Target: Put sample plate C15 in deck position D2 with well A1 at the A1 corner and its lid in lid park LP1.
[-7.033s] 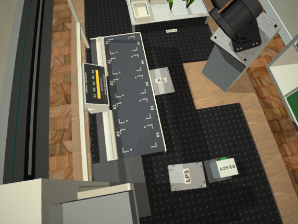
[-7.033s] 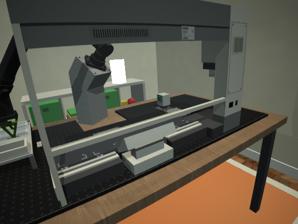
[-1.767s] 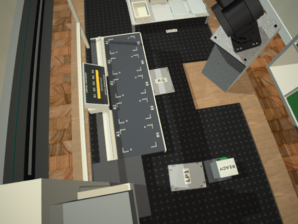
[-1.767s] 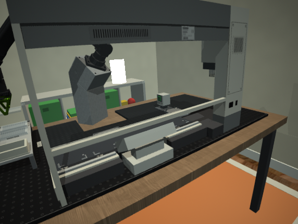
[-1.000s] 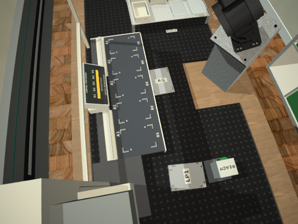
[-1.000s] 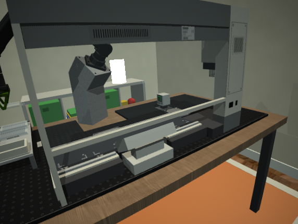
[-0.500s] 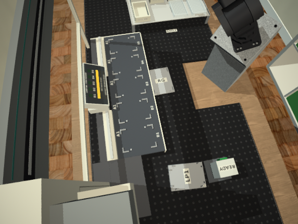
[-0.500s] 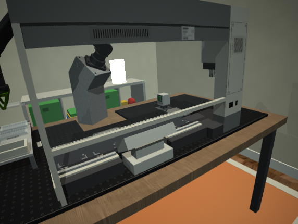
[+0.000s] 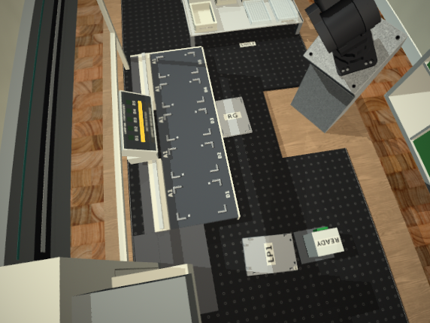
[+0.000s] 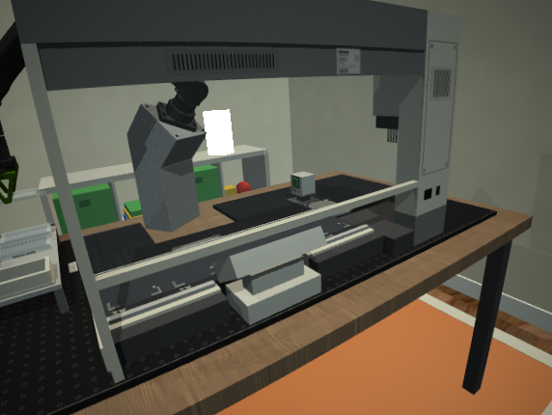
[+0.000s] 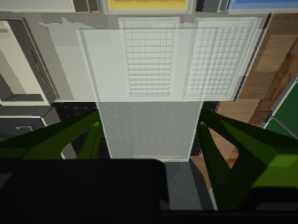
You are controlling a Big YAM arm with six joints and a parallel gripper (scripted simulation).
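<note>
Right now the clear plate lid is right at my hand. Also, from my hand: sample plate (140 mm below); shelf (70 mm ahead, 60 mm to the right, 150 mm below); shelf label (30 mm ahead, 110 mm to the left, 210 mm below).
</note>
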